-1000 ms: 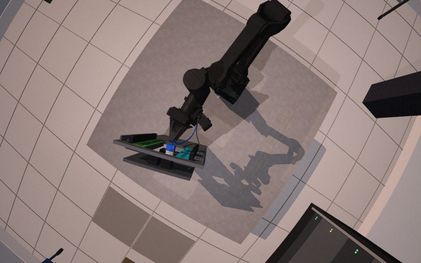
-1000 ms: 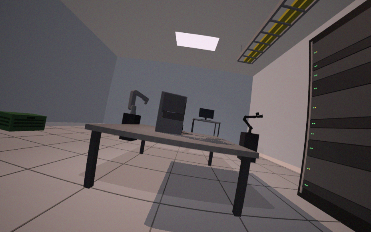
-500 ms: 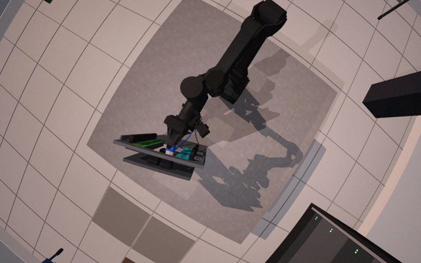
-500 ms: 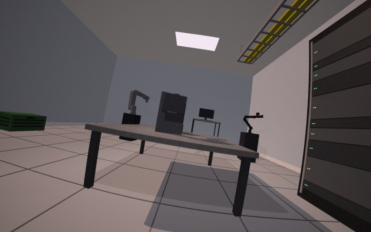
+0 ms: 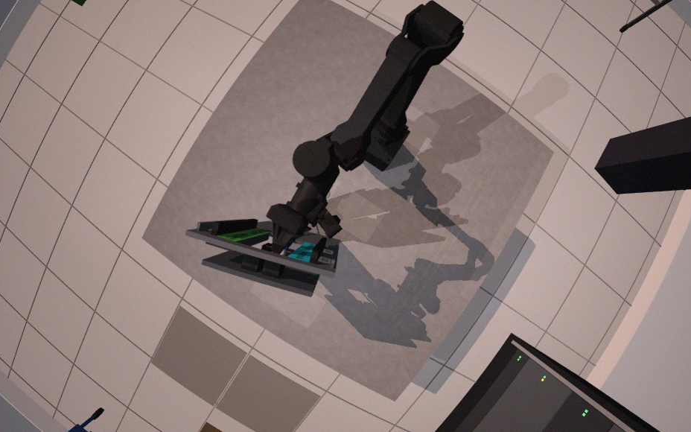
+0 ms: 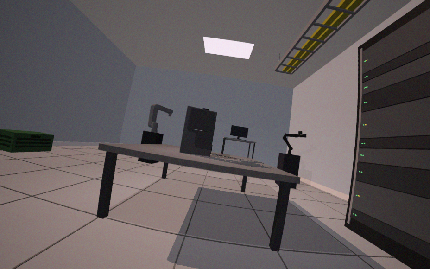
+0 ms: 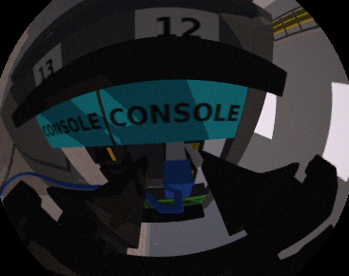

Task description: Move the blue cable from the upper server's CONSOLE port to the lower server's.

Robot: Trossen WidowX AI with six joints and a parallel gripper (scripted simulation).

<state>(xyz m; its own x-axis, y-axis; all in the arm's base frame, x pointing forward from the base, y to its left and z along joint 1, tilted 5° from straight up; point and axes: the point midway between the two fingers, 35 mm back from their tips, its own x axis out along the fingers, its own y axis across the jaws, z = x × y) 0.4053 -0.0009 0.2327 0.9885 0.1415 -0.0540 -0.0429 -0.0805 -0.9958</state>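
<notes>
My gripper tip is now 10 mm below the blue plug.
</notes>
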